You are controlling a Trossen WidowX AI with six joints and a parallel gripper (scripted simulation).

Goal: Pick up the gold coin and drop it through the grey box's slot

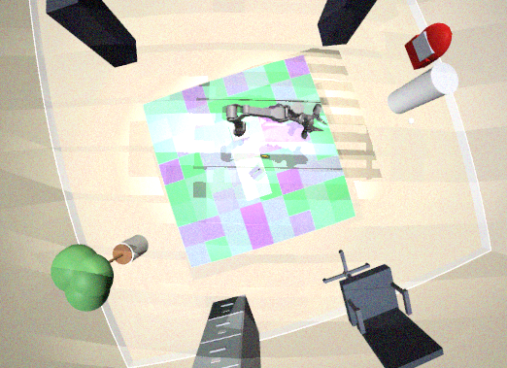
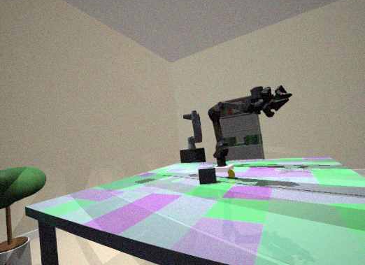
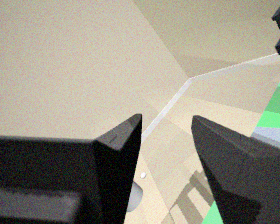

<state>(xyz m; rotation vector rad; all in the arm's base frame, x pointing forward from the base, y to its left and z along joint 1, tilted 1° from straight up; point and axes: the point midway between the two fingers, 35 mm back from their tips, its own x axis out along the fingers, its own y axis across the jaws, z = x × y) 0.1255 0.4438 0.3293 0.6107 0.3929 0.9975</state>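
Right now the gold coin is 35 cm below my gripper tip, 31 cm to the right of it and 6 cm ahead of it.
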